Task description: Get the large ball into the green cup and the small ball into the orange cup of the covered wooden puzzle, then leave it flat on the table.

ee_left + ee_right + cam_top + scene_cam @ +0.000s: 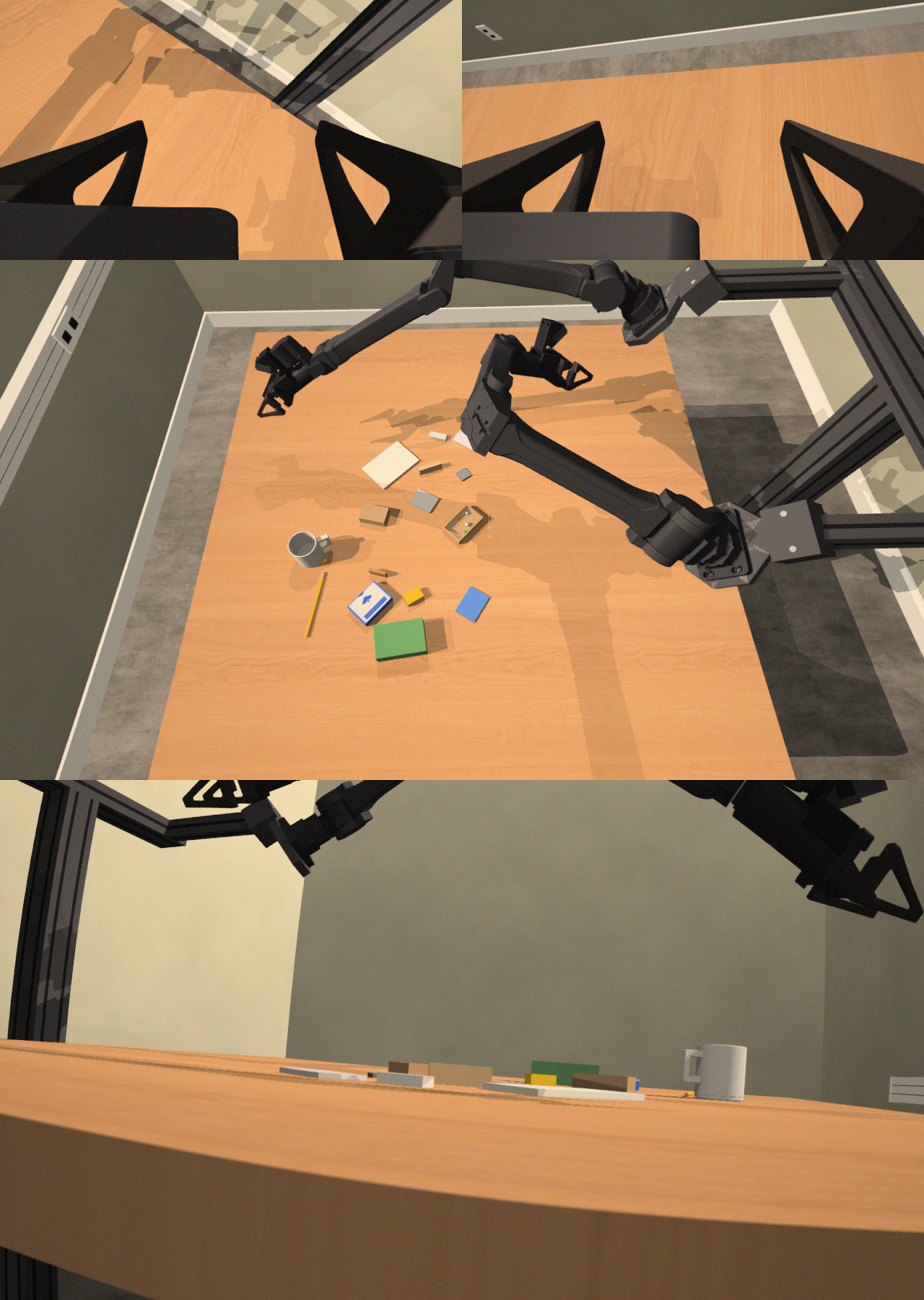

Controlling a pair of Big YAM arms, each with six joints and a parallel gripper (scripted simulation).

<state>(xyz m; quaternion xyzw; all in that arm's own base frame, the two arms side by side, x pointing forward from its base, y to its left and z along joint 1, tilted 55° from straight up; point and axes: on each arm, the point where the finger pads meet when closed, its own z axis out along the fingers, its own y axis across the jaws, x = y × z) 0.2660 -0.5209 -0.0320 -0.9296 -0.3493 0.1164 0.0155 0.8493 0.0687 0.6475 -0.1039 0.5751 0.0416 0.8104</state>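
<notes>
Now: left hand 500 mm short of the green block, 590 mm to the right of it and 350 mm above it. From my left hand the other things lie so: blue card (300 mm ahead, 490 mm to the left, 370 mm below); grey mug (770 mm ahead, 320 mm to the left, 340 mm below); cream pad (540 mm ahead, 20 mm to the left, 370 mm below).
</notes>
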